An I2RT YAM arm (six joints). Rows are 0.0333 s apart.
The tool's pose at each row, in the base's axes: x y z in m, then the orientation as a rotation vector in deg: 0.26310 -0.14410 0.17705 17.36 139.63 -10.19; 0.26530 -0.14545 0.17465 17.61 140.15 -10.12; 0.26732 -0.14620 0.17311 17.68 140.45 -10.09; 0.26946 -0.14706 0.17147 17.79 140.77 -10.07; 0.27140 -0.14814 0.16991 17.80 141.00 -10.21; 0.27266 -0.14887 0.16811 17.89 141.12 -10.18; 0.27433 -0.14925 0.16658 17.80 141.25 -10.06; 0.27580 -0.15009 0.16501 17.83 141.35 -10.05
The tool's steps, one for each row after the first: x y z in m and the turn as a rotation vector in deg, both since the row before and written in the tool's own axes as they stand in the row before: -0.00035 -0.00061 0.00345 0.04 0.55 0.12; -0.00069 -0.00011 0.00255 0.01 0.31 0.01; -0.00075 -0.00018 0.00272 0.03 0.33 0.04; -0.00070 -0.00045 0.00258 0.11 0.22 -0.06; 0.00002 -0.00028 0.00230 0.01 0.13 0.05; -0.00040 0.00016 0.00226 -0.10 0.12 -0.05; -0.00031 -0.00034 0.00226 0.00 0.10 0.01
